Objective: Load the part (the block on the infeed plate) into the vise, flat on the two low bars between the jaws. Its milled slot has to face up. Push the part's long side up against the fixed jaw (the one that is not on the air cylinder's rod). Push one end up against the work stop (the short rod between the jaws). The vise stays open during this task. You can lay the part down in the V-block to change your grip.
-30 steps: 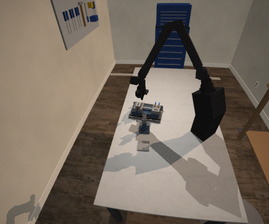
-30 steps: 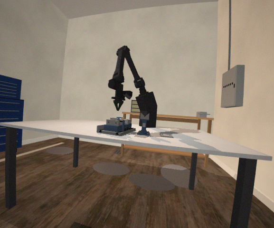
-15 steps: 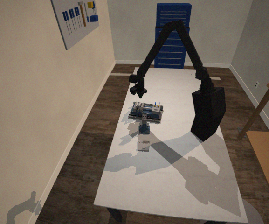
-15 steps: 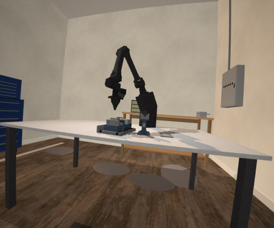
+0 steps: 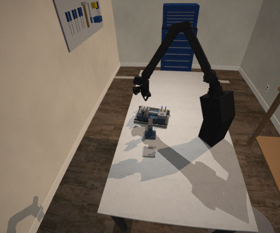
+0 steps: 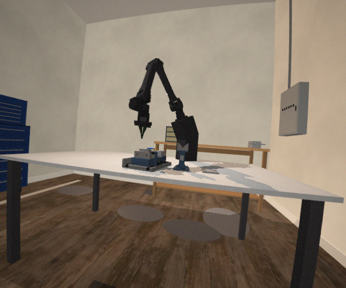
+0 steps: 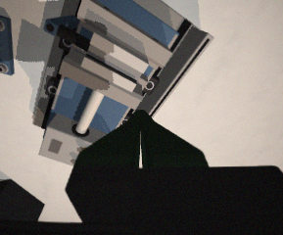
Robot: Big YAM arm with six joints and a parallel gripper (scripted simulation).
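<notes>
Right now the part is 2 cm ahead of my hand, 3 cm to the left of it and 8 cm below it. The rest, counted from my hand: moving jaw (2 cm behind, 4 cm to the left, 10 cm below); then fixed jaw (4 cm ahead, 2 cm to the left, 10 cm below); then work stop rod (3 cm ahead, 8 cm to the left, 9 cm below).
</notes>
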